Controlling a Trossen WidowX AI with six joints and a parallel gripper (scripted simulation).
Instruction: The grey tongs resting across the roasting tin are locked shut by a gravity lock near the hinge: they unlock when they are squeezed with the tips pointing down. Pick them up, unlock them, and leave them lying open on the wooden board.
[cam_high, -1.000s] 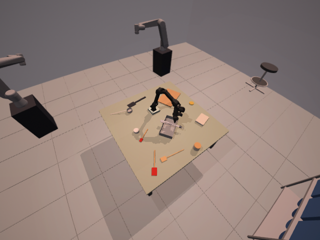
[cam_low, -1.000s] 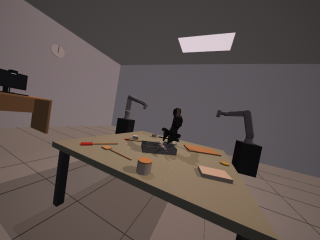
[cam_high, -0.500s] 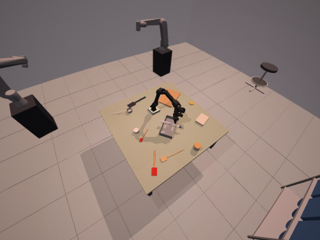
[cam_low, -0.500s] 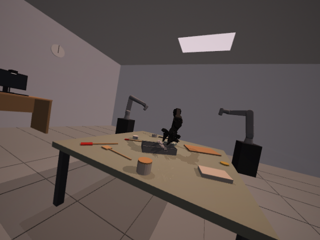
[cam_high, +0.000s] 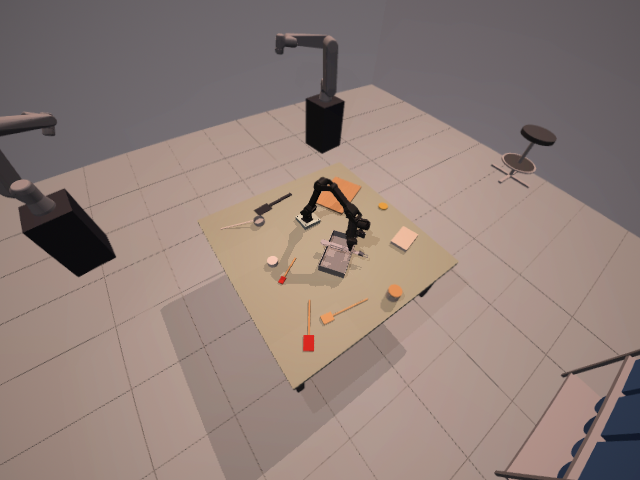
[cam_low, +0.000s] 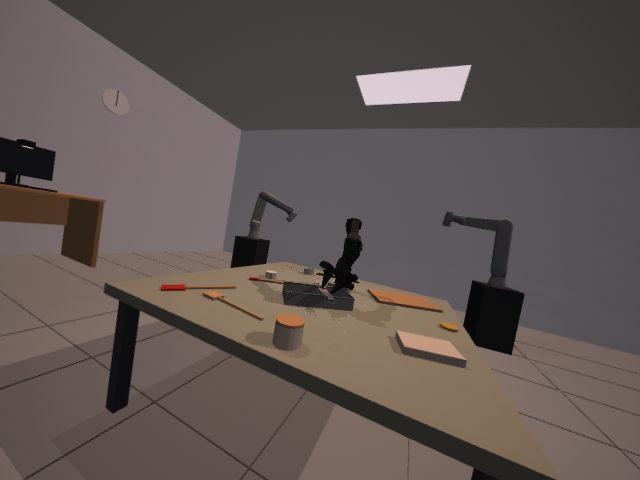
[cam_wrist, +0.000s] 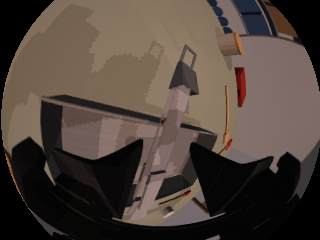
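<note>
The roasting tin lies 5 cm behind my gripper tip, 5 cm to the right of it and 4 cm below it. Also, from my gripper tip: white puck (27 cm behind, 41 cm to the right, 5 cm below); pale board (16 cm ahead, 40 cm to the left, 6 cm below); lidded pot (37 cm ahead, 1 cm to the right, 4 cm below).
</note>
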